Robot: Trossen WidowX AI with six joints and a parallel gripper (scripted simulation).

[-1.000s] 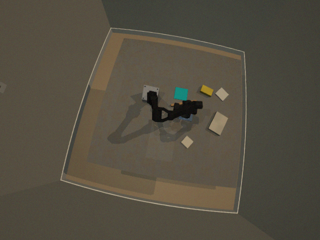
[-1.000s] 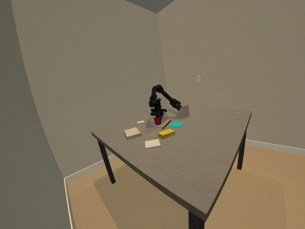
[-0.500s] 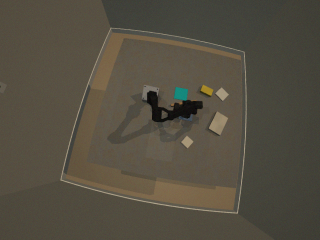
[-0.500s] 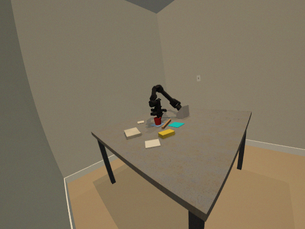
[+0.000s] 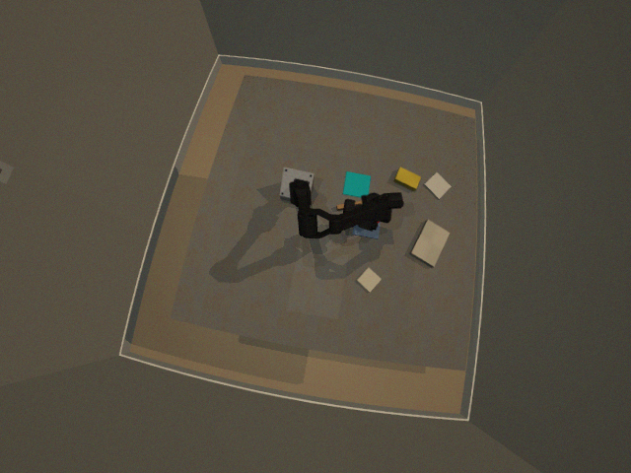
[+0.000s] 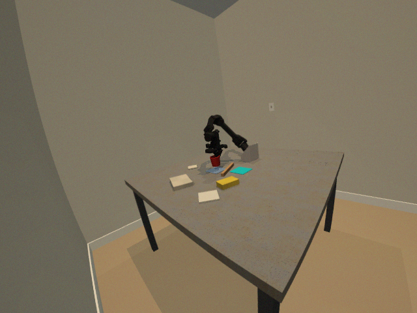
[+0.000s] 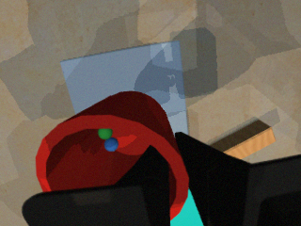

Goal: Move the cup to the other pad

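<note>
Right now the blue marble is 5 cm ahead of my gripper tip, 1 cm to the left of it and 3 cm below it. Round my gripper tip: red cup: 3 cm ahead; then light blue pad: 3 cm ahead, 8 cm below; then green marble: 5 cm ahead, 3 cm below.
</note>
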